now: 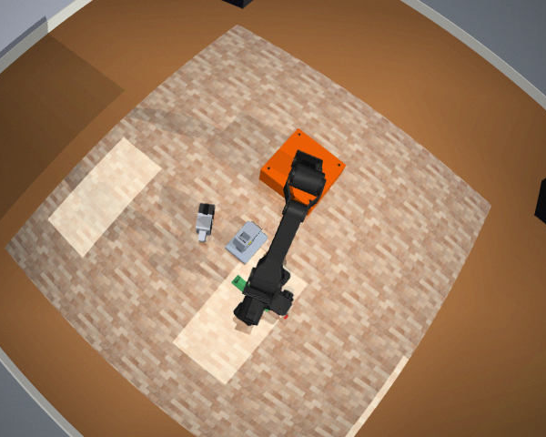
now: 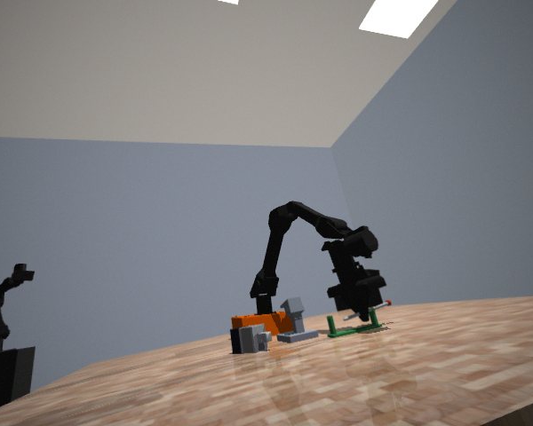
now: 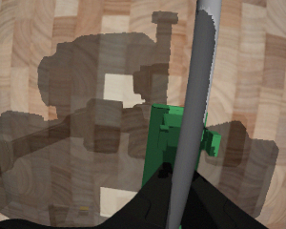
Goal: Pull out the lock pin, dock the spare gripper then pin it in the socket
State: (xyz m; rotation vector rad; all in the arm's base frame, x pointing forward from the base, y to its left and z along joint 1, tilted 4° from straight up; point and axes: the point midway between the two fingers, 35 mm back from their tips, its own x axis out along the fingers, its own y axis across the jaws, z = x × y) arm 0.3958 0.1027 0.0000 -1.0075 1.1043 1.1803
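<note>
The green rack is 4 cm to the right of my gripper tip, 1 cm behind it and 1 cm above it. Also, from my gripper tip: spare gripper (27 cm to the right, 10 cm behind, 1 cm above); then grey mount (14 cm to the right, 12 cm behind, 3 cm above).
</note>
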